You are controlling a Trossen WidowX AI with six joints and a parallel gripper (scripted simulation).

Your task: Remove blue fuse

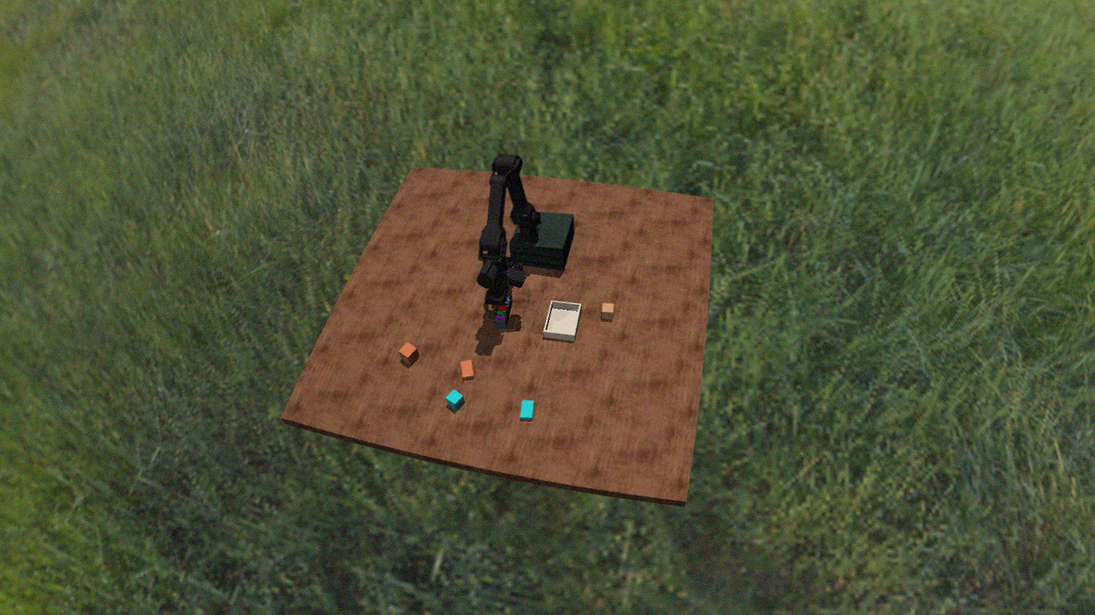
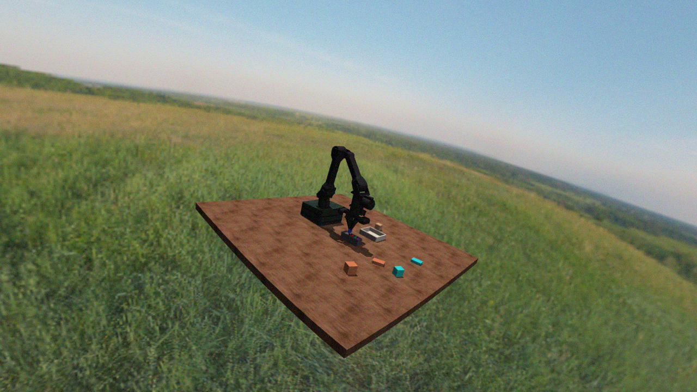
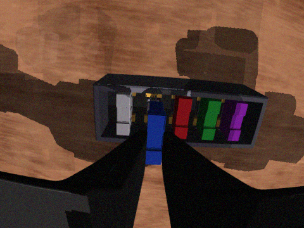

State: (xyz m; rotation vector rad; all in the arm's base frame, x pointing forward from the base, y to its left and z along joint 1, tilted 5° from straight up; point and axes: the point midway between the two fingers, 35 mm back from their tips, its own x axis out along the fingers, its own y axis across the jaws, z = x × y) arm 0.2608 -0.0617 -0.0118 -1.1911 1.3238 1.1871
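Now: the red fuse 2 cm ahead of my gripper tip and 4 cm below it. Round my gripper tip: green fuse (4 cm ahead, 4 cm below); then white fuse (2 cm behind, 4 cm below); then blue fuse (1 cm below).
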